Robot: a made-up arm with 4 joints.
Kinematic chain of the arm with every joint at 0, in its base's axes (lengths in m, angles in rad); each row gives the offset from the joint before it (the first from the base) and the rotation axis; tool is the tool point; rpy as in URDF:
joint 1: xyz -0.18 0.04 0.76 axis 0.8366 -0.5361 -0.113
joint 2: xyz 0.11 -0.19 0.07 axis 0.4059 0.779 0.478
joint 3: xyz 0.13 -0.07 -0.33 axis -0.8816 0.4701 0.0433
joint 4: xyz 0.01 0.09 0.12 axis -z
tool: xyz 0.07 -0.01 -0.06 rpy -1.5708 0 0
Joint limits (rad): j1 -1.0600..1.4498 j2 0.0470..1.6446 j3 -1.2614..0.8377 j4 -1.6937..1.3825
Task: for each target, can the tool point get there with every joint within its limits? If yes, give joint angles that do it. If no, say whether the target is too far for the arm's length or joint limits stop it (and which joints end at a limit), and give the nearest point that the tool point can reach.
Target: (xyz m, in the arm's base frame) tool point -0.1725 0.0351 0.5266
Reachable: yes | joints 0.0289 1.0329 0.2876 0.1594
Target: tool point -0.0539 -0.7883 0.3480
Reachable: no: too far | nearest point -0.0281 -0.3306 0.5347 | short by 0.495 m
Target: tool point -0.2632 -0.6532 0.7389
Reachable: no: joint limits stop it (at a limit: joint 1, joint 3, joint 4) | nearest point -0.1217 -0.3135 0.7330 | short by 0.368 m
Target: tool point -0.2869 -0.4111 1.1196
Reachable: no: joint limits stop it (at a limit: joint 1, joint 2, joint 3, joint 4) | nearest point -0.3069 -0.1484 0.8870 | short by 0.351 m
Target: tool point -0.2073 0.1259 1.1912
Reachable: no: joint limits stop it (at a limit: joint 1, joint 2, joint 4) | nearest point -0.3766 0.0678 0.8996 | short by 0.342 m
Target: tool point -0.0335 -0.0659 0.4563
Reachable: yes | joints -0.2858 0.3413 0.4683 -0.8797
